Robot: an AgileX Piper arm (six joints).
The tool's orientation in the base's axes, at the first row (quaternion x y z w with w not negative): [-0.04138, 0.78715, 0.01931, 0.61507]
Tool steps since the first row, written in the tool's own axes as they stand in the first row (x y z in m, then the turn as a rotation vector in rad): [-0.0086, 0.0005, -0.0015, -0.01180, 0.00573, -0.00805]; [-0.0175, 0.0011, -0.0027, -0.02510, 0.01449, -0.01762]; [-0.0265, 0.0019, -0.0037, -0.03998, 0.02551, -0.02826]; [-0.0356, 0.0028, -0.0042, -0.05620, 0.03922, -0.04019]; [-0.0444, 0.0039, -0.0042, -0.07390, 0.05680, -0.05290]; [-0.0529, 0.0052, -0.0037, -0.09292, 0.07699, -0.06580]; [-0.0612, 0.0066, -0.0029, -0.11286, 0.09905, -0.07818]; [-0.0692, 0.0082, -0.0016, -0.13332, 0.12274, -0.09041]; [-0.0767, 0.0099, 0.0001, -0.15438, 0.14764, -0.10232]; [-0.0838, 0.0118, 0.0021, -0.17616, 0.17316, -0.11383]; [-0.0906, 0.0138, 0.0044, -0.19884, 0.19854, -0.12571]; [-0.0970, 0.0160, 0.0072, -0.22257, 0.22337, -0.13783]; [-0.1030, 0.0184, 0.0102, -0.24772, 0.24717, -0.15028]
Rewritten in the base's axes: [0.0006, 0.0007, 0.0087, -0.00546, 0.00554, 0.01328]; [0.0015, 0.0016, 0.0176, -0.01230, 0.01404, 0.02832]; [0.0026, 0.0027, 0.0266, -0.01999, 0.02476, 0.04511]; [0.0042, 0.0039, 0.0355, -0.02885, 0.03812, 0.06346]; [0.0062, 0.0054, 0.0440, -0.03846, 0.05532, 0.08335]; [0.0087, 0.0071, 0.0521, -0.04816, 0.07517, 0.10451]; [0.0113, 0.0089, 0.0599, -0.05730, 0.09695, 0.12640]; [0.0143, 0.0109, 0.0673, -0.06632, 0.12040, 0.14873]; [0.0176, 0.0130, 0.0742, -0.07499, 0.14510, 0.17153]; [0.0211, 0.0154, 0.0805, -0.08316, 0.17047, 0.19493]; [0.0248, 0.0179, 0.0865, -0.09146, 0.19572, 0.21929]; [0.0288, 0.0205, 0.0920, -0.09969, 0.22044, 0.24473]; [0.0329, 0.0234, 0.0970, -0.10781, 0.24417, 0.27166]
